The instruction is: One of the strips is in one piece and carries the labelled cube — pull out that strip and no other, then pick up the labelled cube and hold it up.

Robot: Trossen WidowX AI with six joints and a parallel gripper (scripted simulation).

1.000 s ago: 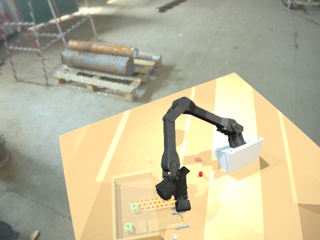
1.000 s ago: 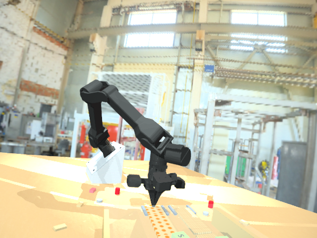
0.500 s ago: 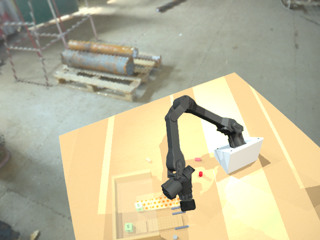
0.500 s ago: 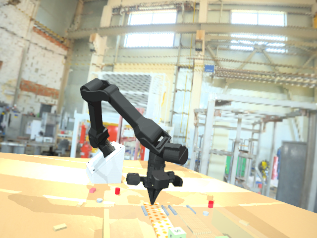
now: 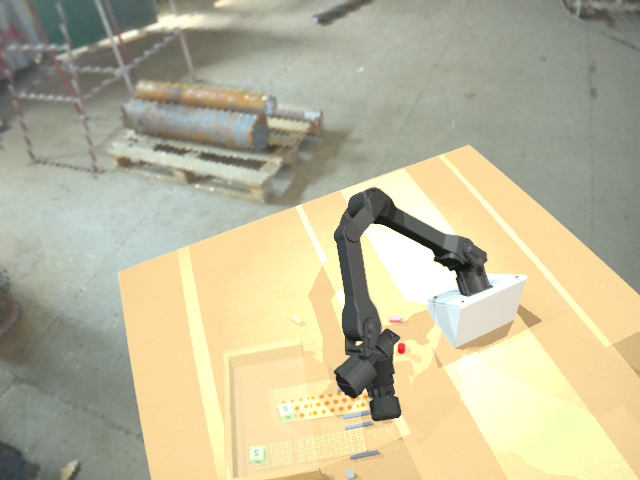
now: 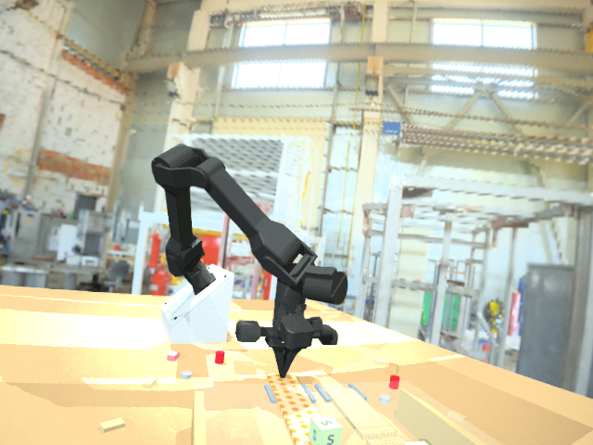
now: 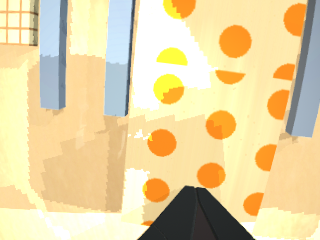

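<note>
Right now the orange-dotted strip is 10 cm ahead of my gripper tip and 1 cm to the right of it. The rest, counted from my gripper tip: pink block (11 cm behind, 19 cm to the right).
</note>
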